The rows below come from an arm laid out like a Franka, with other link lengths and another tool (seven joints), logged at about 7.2 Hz.
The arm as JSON. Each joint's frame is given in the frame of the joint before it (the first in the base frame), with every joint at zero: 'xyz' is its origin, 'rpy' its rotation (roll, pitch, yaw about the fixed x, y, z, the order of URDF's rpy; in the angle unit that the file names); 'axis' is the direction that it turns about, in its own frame. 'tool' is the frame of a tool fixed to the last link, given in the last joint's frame.
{
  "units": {
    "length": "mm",
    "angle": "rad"
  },
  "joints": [
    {
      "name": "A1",
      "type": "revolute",
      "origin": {
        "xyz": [
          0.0,
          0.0,
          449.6
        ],
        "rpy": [
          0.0,
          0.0,
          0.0
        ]
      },
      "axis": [
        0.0,
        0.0,
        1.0
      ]
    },
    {
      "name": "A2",
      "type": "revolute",
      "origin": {
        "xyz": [
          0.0,
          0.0,
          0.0
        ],
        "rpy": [
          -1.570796,
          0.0,
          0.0
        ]
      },
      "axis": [
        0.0,
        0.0,
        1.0
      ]
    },
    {
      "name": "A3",
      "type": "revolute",
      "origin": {
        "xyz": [
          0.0,
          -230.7,
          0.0
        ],
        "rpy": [
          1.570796,
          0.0,
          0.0
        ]
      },
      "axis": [
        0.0,
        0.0,
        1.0
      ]
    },
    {
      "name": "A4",
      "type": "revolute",
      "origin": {
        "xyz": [
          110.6,
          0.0,
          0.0
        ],
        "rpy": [
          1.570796,
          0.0,
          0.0
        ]
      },
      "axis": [
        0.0,
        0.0,
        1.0
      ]
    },
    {
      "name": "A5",
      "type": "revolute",
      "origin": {
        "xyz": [
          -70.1,
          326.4,
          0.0
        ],
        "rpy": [
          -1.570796,
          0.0,
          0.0
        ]
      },
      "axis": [
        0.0,
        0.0,
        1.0
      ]
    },
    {
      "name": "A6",
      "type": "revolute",
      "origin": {
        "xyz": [
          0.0,
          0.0,
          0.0
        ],
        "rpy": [
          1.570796,
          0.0,
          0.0
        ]
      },
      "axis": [
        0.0,
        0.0,
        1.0
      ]
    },
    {
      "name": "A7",
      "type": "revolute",
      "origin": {
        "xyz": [
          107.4,
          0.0,
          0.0
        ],
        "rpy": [
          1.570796,
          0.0,
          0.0
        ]
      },
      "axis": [
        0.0,
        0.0,
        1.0
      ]
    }
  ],
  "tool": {
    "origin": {
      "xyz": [
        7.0,
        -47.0,
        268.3
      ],
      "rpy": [
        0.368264,
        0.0,
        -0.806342
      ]
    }
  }
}
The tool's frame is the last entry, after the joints.
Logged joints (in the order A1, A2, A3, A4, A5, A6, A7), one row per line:
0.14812 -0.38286 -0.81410 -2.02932 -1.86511 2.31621 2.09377
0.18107 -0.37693 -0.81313 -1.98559 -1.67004 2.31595 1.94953
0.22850 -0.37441 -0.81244 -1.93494 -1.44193 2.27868 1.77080
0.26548 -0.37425 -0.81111 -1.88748 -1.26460 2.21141 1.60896
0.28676 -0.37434 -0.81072 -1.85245 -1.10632 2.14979 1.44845
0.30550 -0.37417 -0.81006 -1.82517 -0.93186 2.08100 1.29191
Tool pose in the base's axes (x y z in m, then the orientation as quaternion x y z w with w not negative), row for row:
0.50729 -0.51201 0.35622 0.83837 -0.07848 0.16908 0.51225
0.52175 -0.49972 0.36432 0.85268 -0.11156 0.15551 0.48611
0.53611 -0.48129 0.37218 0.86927 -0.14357 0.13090 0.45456
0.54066 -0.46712 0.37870 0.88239 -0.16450 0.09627 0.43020
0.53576 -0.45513 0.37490 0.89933 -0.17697 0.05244 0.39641
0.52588 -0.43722 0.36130 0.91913 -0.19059 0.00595 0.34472
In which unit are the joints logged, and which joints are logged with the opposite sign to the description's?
The joints are logged in radians. Opposite sign: A2.
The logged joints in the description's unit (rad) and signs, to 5 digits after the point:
0.14812 0.38286 -0.81410 -2.02932 -1.86511 2.31621 2.09377
0.18107 0.37693 -0.81313 -1.98559 -1.67004 2.31595 1.94953
0.22850 0.37441 -0.81244 -1.93494 -1.44193 2.27868 1.77080
0.26548 0.37425 -0.81111 -1.88748 -1.26460 2.21141 1.60896
0.28676 0.37434 -0.81072 -1.85245 -1.10632 2.14979 1.44845
0.30550 0.37417 -0.81006 -1.82517 -0.93186 2.08100 1.29191

